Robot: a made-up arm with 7 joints.
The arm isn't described. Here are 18 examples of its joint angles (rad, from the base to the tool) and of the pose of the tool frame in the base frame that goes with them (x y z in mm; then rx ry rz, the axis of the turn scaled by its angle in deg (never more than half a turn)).
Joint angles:
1: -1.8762 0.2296 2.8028 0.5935 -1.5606 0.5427 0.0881
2: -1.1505 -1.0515 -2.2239 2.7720 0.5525 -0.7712 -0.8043
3: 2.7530 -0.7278 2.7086 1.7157 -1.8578 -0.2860 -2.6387
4: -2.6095 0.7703 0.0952 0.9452 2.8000 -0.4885 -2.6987
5: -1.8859 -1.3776 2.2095 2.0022 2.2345 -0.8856 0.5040
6: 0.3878 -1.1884 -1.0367 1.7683 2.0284 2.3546 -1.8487
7: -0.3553 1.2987 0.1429 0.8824 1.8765 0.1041 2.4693
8: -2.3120 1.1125 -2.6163 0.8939 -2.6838 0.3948 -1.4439
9: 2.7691 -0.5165 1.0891 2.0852 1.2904 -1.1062 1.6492
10: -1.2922 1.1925 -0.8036 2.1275 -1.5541 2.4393 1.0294
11: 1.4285 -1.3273 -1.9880 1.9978 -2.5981 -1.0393 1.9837
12: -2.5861 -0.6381 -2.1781 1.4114 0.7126 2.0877 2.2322
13: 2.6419 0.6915 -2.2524 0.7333 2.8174 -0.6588 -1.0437
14: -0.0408 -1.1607 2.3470 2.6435 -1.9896 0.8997 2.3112
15: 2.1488 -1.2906 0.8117 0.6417 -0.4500 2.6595 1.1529
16: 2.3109 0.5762 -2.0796 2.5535 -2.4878 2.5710 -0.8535
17: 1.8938 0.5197 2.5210 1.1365 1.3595 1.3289 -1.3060
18: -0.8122 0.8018 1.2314 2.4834 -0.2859 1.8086 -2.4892
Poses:
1: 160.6 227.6 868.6 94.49 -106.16 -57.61
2: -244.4 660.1 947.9 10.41 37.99 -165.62
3: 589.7 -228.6 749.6 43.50 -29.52 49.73
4: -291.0 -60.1 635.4 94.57 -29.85 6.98
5: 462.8 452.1 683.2 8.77 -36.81 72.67
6: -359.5 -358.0 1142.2 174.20 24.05 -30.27
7: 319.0 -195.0 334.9 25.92 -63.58 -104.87
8: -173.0 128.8 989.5 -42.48 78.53 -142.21
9: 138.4 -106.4 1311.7 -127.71 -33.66 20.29
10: -139.5 -600.2 793.8 79.19 64.78 -139.99
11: 249.6 -491.3 667.6 -12.17 1.82 125.41
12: 72.8 493.7 880.0 82.61 135.64 -1.11
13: 56.3 124.2 886.6 32.57 8.65 69.80
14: -792.3 240.8 842.1 58.07 76.77 -123.57
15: 142.5 -177.5 813.2 -48.66 85.83 97.76
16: -166.3 241.8 1309.6 49.75 63.47 5.42
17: -75.1 -201.6 1101.1 -24.93 27.49 76.10
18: 648.7 -194.9 981.8 91.47 -59.77 -61.73
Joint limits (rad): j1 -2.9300..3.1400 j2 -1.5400..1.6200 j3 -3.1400..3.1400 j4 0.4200..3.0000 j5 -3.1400..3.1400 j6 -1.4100..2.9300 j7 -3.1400..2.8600
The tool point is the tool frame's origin. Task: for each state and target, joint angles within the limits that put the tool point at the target. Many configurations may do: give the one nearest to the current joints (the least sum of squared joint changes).
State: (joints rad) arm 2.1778 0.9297 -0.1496 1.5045 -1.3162 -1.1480 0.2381
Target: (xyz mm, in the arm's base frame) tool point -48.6 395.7 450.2
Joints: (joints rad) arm 1.7774 1.3350 -0.3879 0.9332 -1.7050 -1.0048 0.3071
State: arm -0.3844 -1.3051 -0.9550 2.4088 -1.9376 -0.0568 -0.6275
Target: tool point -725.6 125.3 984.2
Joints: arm -0.4189 -1.4024 -0.9729 2.5315 -1.9056 0.0620 -0.6300
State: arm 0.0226 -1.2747 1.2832 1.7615 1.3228 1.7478 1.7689
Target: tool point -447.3 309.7 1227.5
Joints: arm 0.0137 -0.7970 1.0147 2.1853 1.5130 1.4194 1.8413
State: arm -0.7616 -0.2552 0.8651 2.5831 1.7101 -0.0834 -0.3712
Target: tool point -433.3 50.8 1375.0
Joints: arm -0.0731 -0.6916 0.6106 2.9526 1.6113 0.4795 -0.5870
